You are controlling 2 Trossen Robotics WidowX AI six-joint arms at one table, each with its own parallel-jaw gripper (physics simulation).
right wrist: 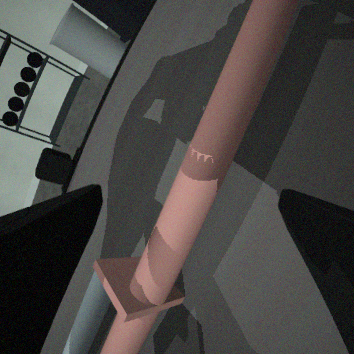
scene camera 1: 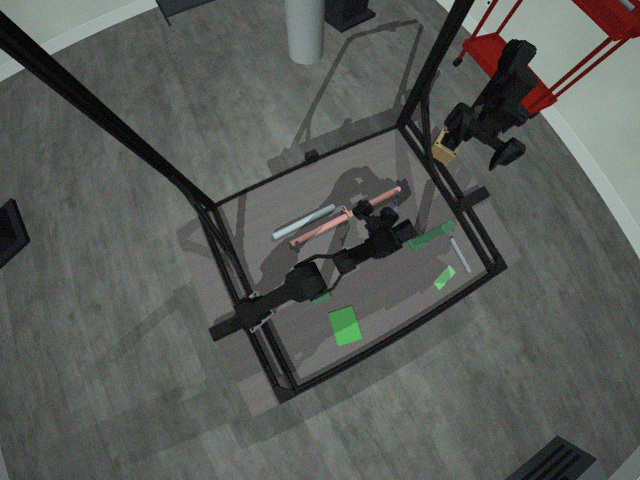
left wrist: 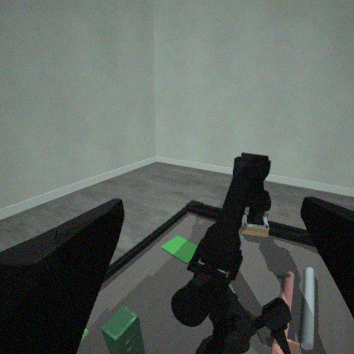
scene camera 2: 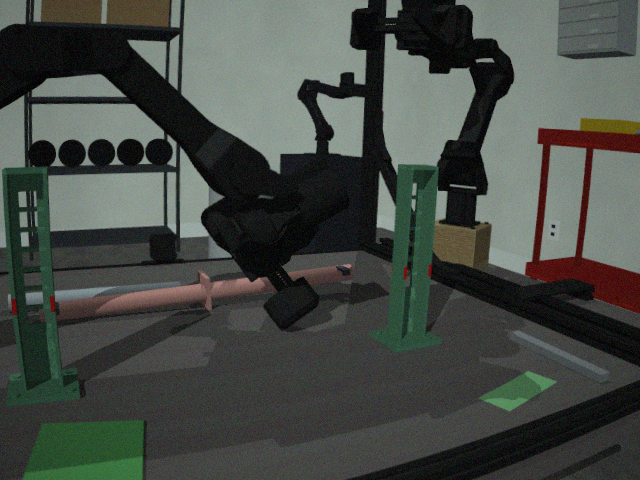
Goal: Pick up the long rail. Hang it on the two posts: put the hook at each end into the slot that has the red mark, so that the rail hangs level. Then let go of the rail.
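Places are measured from the left arm's base along level axes (x up, y ahead, z left), in millimetres.
Pixels of known places: left gripper, fingertip midpoint: (scene camera 1: 474, 157) (left wrist: 213, 206) (scene camera 2: 382, 13); right gripper, fingertip midpoint: (right wrist: 192, 195) (scene camera 2: 256, 279); left arm's base at its link origin: (scene camera 1: 449, 142) (scene camera 2: 459, 223); right arm's base at its link origin: (scene camera 1: 253, 311) (left wrist: 254, 219).
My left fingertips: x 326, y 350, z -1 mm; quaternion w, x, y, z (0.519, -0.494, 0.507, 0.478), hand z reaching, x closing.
Note:
Ahead of a thing's pixels: the offset from my left fingertips to its top centre.
The long pink rail {dy +132, dx -366, dz -187 mm} (scene camera 1: 325, 227) (scene camera 2: 155, 298) (left wrist: 287, 295) (right wrist: 200, 200) lies on the table, with a square collar near its middle. Dark hooks show at its ends. Two green slotted posts stand upright: one at the left (scene camera 2: 38, 356) and one at the right (scene camera 2: 398, 304) in scene camera 2, each with red marks. My right gripper (scene camera 1: 375, 211) (scene camera 2: 281, 294) (right wrist: 192, 195) is open at the rail, beside the collar. The rail crosses between its fingers in the right wrist view, ungripped. My left gripper (scene camera 1: 483, 136) (scene camera 2: 400, 46) (left wrist: 213, 206) is open and empty, high and away from the rail.
A pale blue tube {dy +239, dx -388, dz -306 mm} (scene camera 1: 303, 222) (left wrist: 308, 305) (right wrist: 90, 310) lies alongside the rail. A grey bar {dy +11, dx -403, dz +270 mm} (scene camera 1: 460, 255) (scene camera 2: 560, 356) lies near the right post. Two green patches {dy +471, dx -410, dz +22 mm} (scene camera 1: 345, 325) {dy +121, dx -412, dz +254 mm} (scene camera 1: 444, 277) lie on the table. A black frame (scene camera 2: 610, 328) edges the table.

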